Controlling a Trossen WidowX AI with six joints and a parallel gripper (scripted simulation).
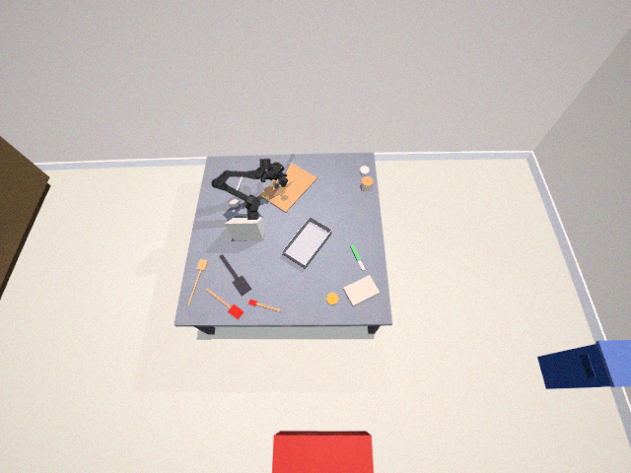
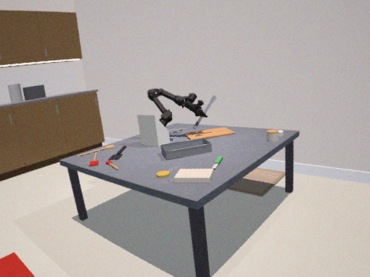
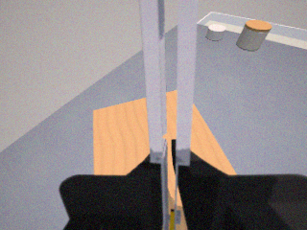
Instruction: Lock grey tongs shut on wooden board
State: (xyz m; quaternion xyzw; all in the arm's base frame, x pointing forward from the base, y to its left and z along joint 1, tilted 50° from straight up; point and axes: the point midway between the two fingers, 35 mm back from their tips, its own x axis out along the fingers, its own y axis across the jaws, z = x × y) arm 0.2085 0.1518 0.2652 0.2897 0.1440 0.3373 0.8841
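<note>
Now: the wooden board 14 cm below my gripper tip. Also, from my gripper tip: orange disc: 22 cm ahead, 85 cm to the right, 14 cm below; then roasting tin: 10 cm ahead, 47 cm to the right, 12 cm below; then jar: 56 cm ahead, 5 cm to the right, 11 cm below.
</note>
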